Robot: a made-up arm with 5 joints.
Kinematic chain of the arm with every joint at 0, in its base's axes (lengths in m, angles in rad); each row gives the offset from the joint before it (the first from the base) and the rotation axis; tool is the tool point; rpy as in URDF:
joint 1: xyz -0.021 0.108 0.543 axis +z
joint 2: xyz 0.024 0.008 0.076 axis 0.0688 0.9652 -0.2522
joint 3: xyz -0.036 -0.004 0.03 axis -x
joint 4: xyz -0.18 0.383 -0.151 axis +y
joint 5: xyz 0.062 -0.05 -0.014 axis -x
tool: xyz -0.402 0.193 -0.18 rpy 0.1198 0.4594 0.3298
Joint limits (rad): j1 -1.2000..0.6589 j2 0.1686..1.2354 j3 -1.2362..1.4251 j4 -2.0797..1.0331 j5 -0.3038..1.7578
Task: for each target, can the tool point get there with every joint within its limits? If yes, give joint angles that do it. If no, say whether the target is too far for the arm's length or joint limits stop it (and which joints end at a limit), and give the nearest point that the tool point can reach.
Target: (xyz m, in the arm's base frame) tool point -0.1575 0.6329 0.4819
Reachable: yes | joints 0.0110 0.6347 -0.7704 -1.2599 1.5331
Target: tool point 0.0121 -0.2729 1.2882
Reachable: no: joint limits stop it (at a limit: joint 1, joint 3, joint 4, joint 5) | nearest point 0.2019 -0.2474 1.2973 | short by 0.192 m
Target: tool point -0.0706 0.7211 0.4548
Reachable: yes | joints -0.7621 0.6330 -0.2635 -0.6354 1.4013
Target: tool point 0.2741 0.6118 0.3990
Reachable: yes | joints -0.4423 0.9846 -0.4247 -1.7183 0.4394
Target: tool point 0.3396 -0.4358 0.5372
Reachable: no: joint limits stop it (at a limit: joint 1, joint 2, joint 3, joint 5) | nearest point 0.1834 -0.3350 0.4685 | short by 0.198 m
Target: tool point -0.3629 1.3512 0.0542
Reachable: no: too far | nearest point -0.2217 0.8379 0.3031 | short by 0.588 m
